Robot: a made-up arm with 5 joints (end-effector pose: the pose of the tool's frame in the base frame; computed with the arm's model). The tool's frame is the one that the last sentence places.
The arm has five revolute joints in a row. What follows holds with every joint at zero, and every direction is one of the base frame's. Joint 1 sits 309 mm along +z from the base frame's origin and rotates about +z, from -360 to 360 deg. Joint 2 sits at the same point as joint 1 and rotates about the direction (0, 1, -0.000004), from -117.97 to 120 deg. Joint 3 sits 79 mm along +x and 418 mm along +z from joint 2 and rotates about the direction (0, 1, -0.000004), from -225 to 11 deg. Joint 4 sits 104 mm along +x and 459 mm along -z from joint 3 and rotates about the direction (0, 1, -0.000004), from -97 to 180 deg. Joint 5 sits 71 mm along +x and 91 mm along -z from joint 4 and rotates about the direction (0, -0.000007, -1), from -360 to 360 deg. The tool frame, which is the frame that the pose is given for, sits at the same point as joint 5; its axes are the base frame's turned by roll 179.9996, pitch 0 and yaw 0 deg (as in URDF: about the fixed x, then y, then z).
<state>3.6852 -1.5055 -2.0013 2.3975 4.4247</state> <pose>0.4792 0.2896 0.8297 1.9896 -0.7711 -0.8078</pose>
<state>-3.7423 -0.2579 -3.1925 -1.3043 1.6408</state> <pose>0.2943 -0.2016 1.0642 1.5066 0.7278 0.7970</pose>
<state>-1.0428 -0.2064 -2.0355 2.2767 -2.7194</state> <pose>0.1785 -0.3060 1.0078 -2.0787 -2.3111 -0.0165</pose>
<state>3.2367 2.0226 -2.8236 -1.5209 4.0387</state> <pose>-0.7582 -0.0723 -0.0753 0.9126 -0.3869 -2.0065</pose>
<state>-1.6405 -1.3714 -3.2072 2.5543 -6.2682</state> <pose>0.0566 0.8102 0.5311 0.8260 -0.8990 1.3428</pose>
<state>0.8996 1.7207 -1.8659 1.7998 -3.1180</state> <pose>0.2949 0.3713 -0.3338 0.6498 -1.3875 0.7421</pose>
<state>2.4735 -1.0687 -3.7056 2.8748 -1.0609</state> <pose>0.5627 -0.4441 0.5438 0.2713 -1.3637 -1.4784</pose>
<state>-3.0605 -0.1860 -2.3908 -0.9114 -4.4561</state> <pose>-0.0603 -0.0049 1.2393 0.3102 0.2601 1.8864</pose>
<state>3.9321 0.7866 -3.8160 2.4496 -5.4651</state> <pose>-0.2877 -0.2907 0.9788 -0.0370 -2.6809 0.5761</pose>
